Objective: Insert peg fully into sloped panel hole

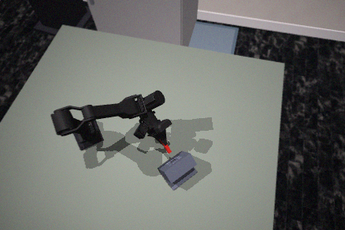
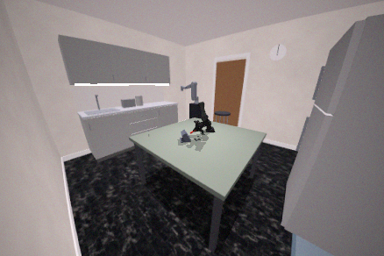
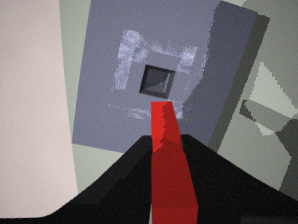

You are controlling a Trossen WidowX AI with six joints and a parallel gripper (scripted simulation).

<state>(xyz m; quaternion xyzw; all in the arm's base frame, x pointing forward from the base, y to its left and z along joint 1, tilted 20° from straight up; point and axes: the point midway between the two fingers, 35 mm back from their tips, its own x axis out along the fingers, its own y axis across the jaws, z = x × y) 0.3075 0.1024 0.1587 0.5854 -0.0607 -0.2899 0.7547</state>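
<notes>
My gripper is now 2 cm short of the red peg, 2 cm above it and 1 cm to the left of it.
</notes>
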